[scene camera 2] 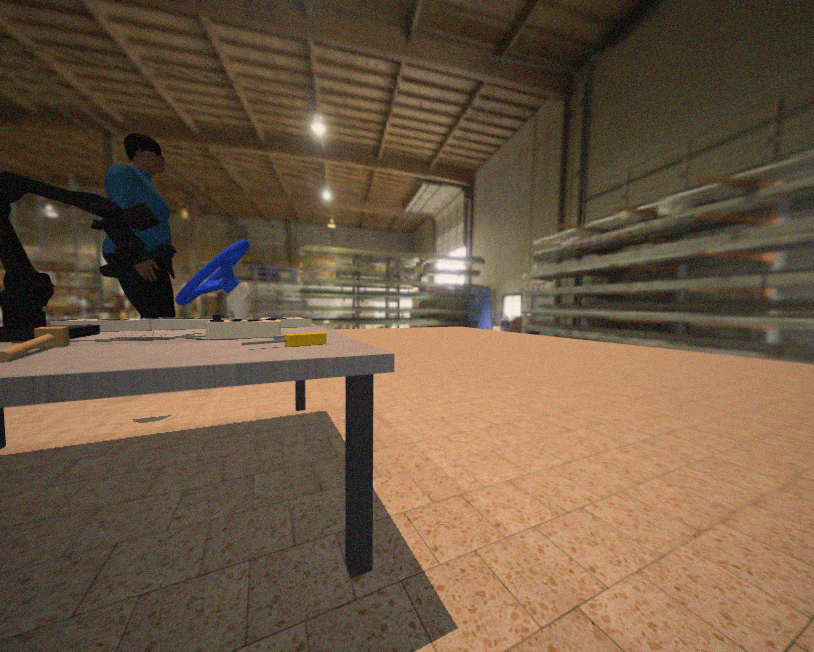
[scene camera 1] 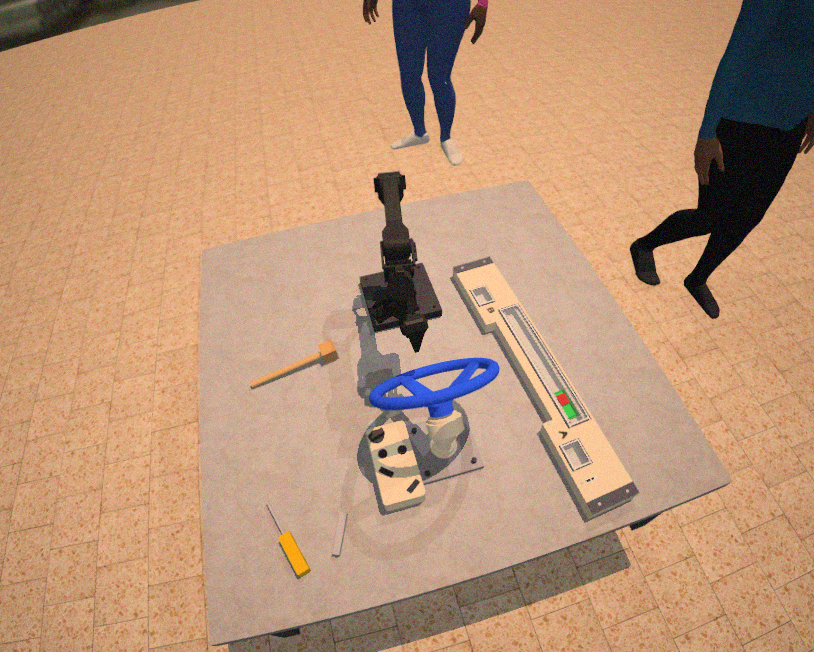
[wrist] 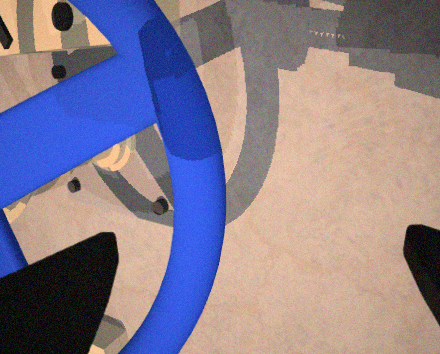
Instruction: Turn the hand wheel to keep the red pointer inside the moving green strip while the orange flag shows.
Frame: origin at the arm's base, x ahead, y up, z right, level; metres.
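Where they show: gripper, between the fingertips: (scene camera 2: 158,285) (scene camera 1: 412,344) (wrist: 262,244); arm's base, origin of its link: (scene camera 2: 24,327).
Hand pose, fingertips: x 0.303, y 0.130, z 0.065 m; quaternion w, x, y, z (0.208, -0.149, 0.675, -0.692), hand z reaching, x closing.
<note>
Things, the pixels of their top centre, and the offset from my fingertips. "spot": a spot on its surface instead. Level surfaces: height alone.
- table, height of its surface: dy -0.159 m
- long beige gauge panel, height of its surface: dy -0.119 m
- green strip, a spot on its surface: (scene camera 1: 571,410) spot: dz -0.329, dx +0.271, dy -0.119 m
- wooden mallet, centre of its top: (scene camera 1: 291,361) (scene camera 2: 32,330) dz +0.313, dx -0.154, dy -0.115 m
- yellow-handled screwdriver, centre of its top: (scene camera 1: 283,534) (scene camera 2: 286,334) dz +0.440, dx +0.302, dy -0.131 m
- small grey piece, centre of its top: (scene camera 1: 339,532) dz +0.315, dx +0.338, dy -0.144 m
The blue hand wheel (scene camera 1: 437,404) (scene camera 2: 213,274) (wrist: 194,211) stands tilted on a beige post near the middle of the table (scene camera 1: 275,291). My gripper (scene camera 1: 415,339) is open and empty. It points down just behind the wheel's far rim, not touching it. In the wrist view the rim and one spoke fill the left side, with one black finger at the lower left. The long beige gauge panel (scene camera 1: 599,475) lies to the right. Its red pointer (scene camera 1: 562,399) sits within the green strip (scene camera 1: 571,410), near the panel's near end.
A wooden mallet (scene camera 1: 295,365) lies left of the arm. A yellow-handled screwdriver (scene camera 1: 293,553) (scene camera 2: 305,339) and a small grey piece (scene camera 1: 340,537) lie at the front left. A beige bracket box (scene camera 1: 396,466) sits beside the wheel's base. People (scene camera 1: 430,65) (scene camera 1: 702,214) (scene camera 2: 135,227) stand behind and to the right of the table.
</note>
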